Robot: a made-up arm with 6 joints.
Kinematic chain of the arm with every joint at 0, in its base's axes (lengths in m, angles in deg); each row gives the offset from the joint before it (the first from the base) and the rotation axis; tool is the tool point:
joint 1: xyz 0 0 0.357 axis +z
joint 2: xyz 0 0 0 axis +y
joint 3: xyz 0 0 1.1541 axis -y
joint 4: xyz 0 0 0 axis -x
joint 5: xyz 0.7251 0 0 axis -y
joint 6: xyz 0 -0.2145 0 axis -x
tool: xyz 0 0 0
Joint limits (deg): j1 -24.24..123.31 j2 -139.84..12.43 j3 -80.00..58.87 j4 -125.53..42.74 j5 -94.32..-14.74 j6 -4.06..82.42
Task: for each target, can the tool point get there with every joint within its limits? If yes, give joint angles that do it. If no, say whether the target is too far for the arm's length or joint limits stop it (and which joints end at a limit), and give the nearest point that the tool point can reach.
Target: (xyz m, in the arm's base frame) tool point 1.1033 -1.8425 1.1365
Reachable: no: too far | nearest point 0.9048 -1.5109 0.9962 | short by 0.411 m
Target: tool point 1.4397 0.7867 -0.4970
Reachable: no: joint limits stop it (at a limit: joint 1, joint 2, joint 3) | nearest point 0.3491 -0.1587 0.0696 | short by 1.551 m
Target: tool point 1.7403 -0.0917 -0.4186
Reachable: no: joint limits stop it (at a limit: joint 1, joint 2) | nearest point 0.9615 -1.0727 -0.2737 | short by 1.261 m
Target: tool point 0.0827 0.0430 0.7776
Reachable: yes | joints 91.05 -8.57 -66.83 -67.09 -26.04 25.40
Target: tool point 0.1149 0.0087 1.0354
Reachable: yes | joints 7.39 -29.41 -38.56 -88.37 -64.17 72.29
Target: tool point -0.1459 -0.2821 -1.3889
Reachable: no: joint limits stop it (at a limit: joint 2, joint 3, joint 4) | nearest point -0.6401 -1.2376 -0.8955 | short by 1.183 m
